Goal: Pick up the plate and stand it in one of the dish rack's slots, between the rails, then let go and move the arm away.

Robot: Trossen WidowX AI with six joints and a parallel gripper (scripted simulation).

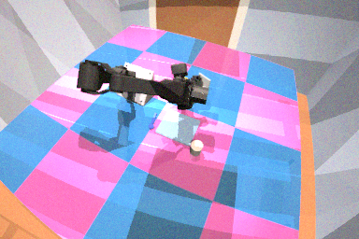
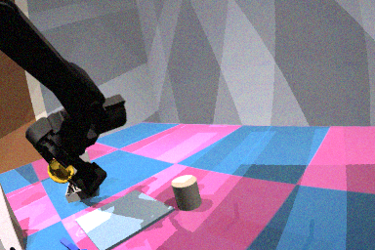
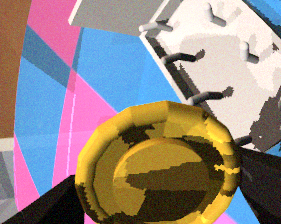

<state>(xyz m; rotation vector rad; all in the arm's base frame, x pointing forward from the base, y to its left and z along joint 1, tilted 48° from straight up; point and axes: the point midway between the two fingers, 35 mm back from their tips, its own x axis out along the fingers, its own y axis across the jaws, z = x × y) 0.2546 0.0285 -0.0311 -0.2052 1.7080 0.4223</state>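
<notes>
My gripper tip is now 50 mm short of the grey dish rack, 50 mm above it and 30 mm to the right of it. Round my gripper tip: yellow plate (10 mm to the right); blue spoon (200 mm to the right, 70 mm below, 60 mm behind); pale blue sheet (180 mm to the right, 70 mm below, 50 mm ahead).
</notes>
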